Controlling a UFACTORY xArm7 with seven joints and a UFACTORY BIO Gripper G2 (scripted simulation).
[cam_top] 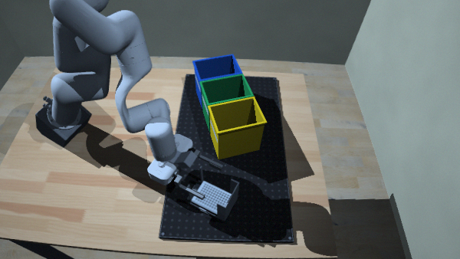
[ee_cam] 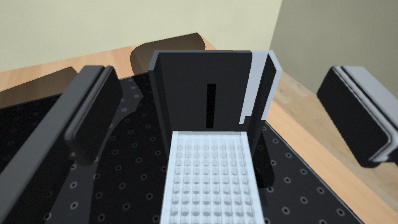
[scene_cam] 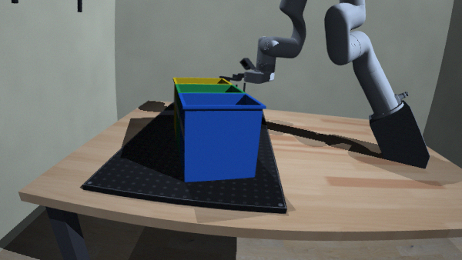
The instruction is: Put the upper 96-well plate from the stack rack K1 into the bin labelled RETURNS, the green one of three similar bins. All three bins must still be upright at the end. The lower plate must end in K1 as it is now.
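My gripper is now 120 mm above the 96-well plate, 20 mm short of it and 10 mm to the left of it. From my hand the other things lie so: blue bin: 500 mm to the left, 70 mm below, 50 mm behind; then yellow bin: 260 mm to the left, 70 mm below, 60 mm ahead; then green bin: 380 mm to the left, 70 mm below, 10 mm ahead.
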